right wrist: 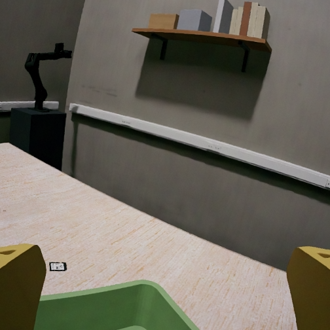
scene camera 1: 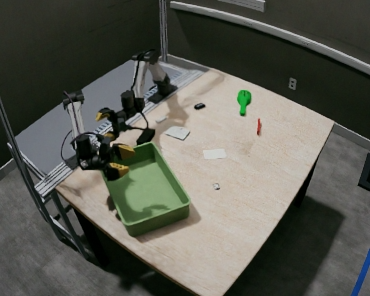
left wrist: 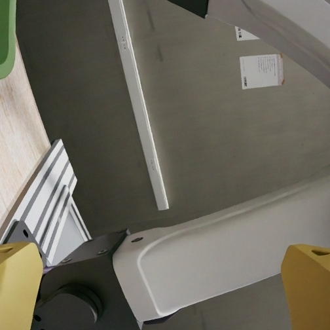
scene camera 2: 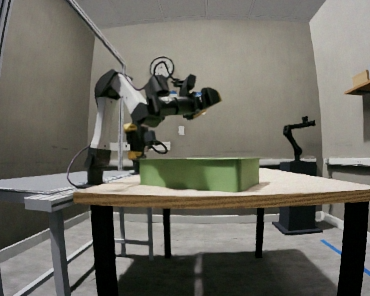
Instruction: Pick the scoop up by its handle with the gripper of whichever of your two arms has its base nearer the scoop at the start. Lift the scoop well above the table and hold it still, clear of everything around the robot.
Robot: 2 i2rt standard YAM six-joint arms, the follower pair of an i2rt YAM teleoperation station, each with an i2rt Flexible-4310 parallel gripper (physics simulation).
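Places are measured from the left arm's base along level axes (x ahead, y left, z up), in centimetres.
Pixels of known places: left gripper, between the fingertips: (scene camera 1: 98, 130) (scene camera 2: 127, 140); right gripper, between the fingertips: (scene camera 1: 132, 160) (scene camera 2: 213, 104); left arm's base, origin of its link: (scene camera 1: 163, 93).
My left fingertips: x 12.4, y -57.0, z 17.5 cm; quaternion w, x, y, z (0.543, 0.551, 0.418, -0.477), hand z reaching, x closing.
Note:
Ahead of a thing's pixels: the offset from my left fingertips to its top centre.
A bright green scoop @(dx +29.3, dy +76.6, dz -13.0 cm) (scene camera 1: 244, 98) lies on the table toward the back right in scene camera 1, with its narrow handle pointing toward the camera. It does not show in the wrist views or scene camera 2. My left gripper (scene camera 1: 105, 125) (scene camera 2: 132, 141) is open and empty, above the table's arm-side edge and far from the scoop. My right gripper (scene camera 1: 125, 161) (scene camera 2: 209, 104) is open and empty, raised over the near end of the green bin. Both wrist views show yellow fingers wide apart.
A green bin @(dx +29.4, dy -5.3, dz -7.4 cm) (scene camera 1: 150, 185) (scene camera 2: 200, 174) (left wrist: 6, 40) (right wrist: 95, 307) stands in front of the right arm. A thin red object @(dx +47.0, dy +61.2, dz -13.7 cm) (scene camera 1: 259, 126) lies near the scoop. A small black item @(dx +12.5, dy +57.4, dz -15.1 cm) (scene camera 1: 199, 106), white sheets @(dx +16.8, dy +33.9, dz -15.3 cm) (scene camera 1: 178, 132) @(dx +39.1, dy +32.7, dz -16.5 cm) (scene camera 1: 215, 154) and a small tag @(dx +51.0, dy +16.9, dz -16.4 cm) (scene camera 1: 216, 186) lie on the table.

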